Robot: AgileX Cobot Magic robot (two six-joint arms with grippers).
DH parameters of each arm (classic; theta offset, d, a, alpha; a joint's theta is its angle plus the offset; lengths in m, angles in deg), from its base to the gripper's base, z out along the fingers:
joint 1: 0 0.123 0 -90
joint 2: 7.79 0 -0.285 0
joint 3: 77.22 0 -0.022 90
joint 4: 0 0.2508 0 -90
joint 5: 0 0 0.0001 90
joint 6: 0 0.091 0 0
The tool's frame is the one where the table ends.
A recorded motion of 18 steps. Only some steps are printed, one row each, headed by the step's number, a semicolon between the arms.
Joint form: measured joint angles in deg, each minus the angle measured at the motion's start. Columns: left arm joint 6, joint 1, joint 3, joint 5, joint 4, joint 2; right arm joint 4, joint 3, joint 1, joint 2, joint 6, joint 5.
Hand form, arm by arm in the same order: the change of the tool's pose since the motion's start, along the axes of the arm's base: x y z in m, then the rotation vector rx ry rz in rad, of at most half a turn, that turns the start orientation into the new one. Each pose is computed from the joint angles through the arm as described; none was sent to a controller.
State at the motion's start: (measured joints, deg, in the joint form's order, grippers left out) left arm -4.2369 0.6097 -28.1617 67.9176 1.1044 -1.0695; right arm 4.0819 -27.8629 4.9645 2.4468 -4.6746 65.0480
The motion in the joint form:
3: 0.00 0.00 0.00 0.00 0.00 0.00; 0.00 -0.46 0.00 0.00 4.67 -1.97
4: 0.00 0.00 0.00 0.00 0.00 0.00; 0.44 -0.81 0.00 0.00 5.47 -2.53
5: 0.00 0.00 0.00 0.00 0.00 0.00; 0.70 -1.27 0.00 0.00 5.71 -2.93
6: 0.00 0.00 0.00 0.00 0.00 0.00; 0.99 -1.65 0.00 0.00 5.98 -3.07
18: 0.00 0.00 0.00 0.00 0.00 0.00; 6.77 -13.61 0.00 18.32 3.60 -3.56
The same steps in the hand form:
3: 0.0000 0.0000 0.0000 0.0000 0.0000 0.0000; 0.0010 0.0000 0.0049 0.0721 -0.0310 -0.0468
4: 0.0000 0.0000 0.0000 0.0000 0.0000 0.0000; 0.0007 0.0006 0.0074 0.0924 -0.0439 -0.0507
5: 0.0000 0.0000 0.0000 0.0000 0.0000 0.0000; 0.0002 0.0009 0.0102 0.1018 -0.0576 -0.0505
6: 0.0000 0.0000 0.0000 0.0000 0.0000 0.0000; -0.0004 0.0012 0.0123 0.1112 -0.0653 -0.0502
18: 0.0000 0.0000 0.0000 0.0000 0.0000 0.0000; 0.0389 0.0126 0.0679 0.1561 0.0414 0.0125

